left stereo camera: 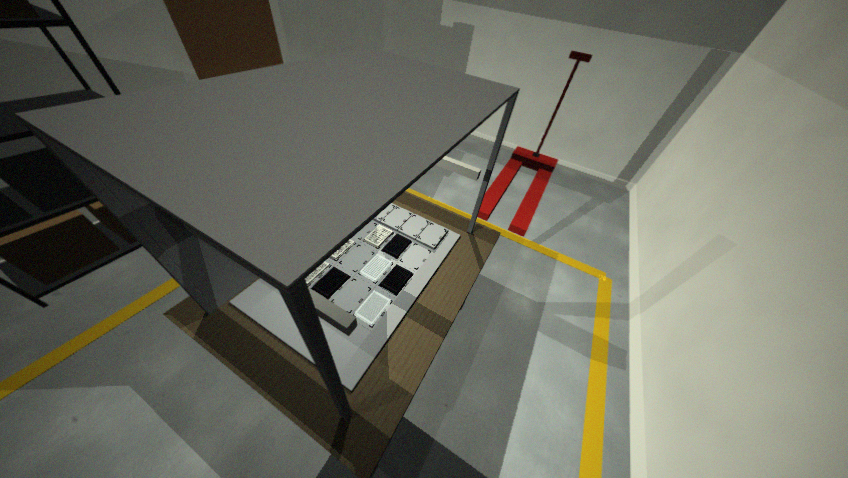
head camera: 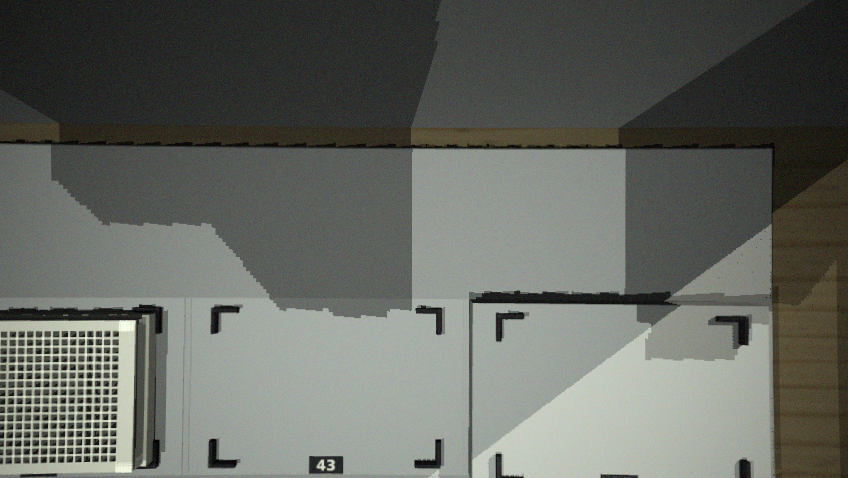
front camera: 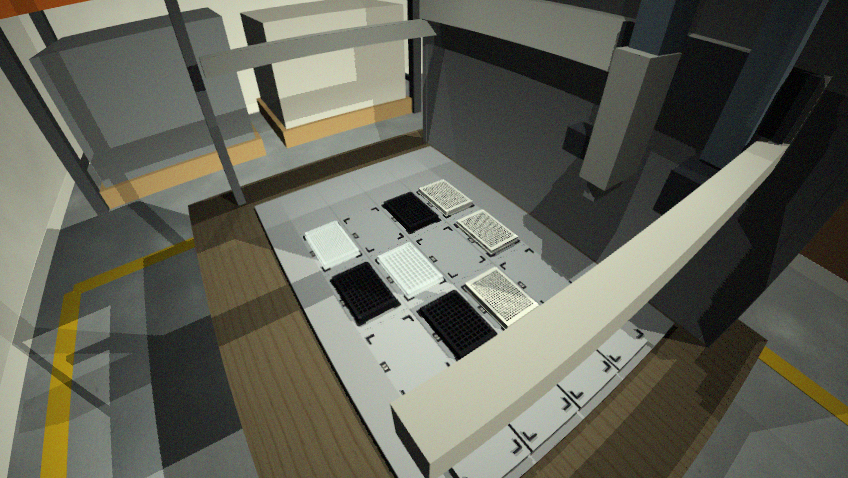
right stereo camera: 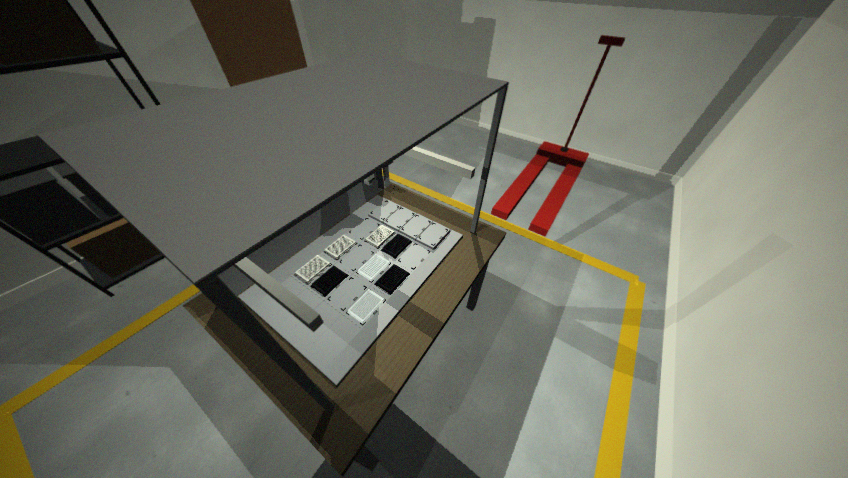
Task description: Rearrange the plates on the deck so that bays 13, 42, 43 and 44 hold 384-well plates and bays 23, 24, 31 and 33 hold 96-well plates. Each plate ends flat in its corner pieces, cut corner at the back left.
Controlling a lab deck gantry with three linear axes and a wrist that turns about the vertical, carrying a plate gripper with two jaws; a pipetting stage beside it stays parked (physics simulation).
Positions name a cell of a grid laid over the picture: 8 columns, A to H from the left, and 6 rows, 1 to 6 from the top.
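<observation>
What I see here is an enclosure roof (left stereo camera: C3), and I find the roof (right stereo camera: B3) again in the right stereo camera view. I also see a black 96-well plate (front camera: D3), another black 96-well plate (front camera: D4), and a further black 96-well plate (front camera: E5).
</observation>
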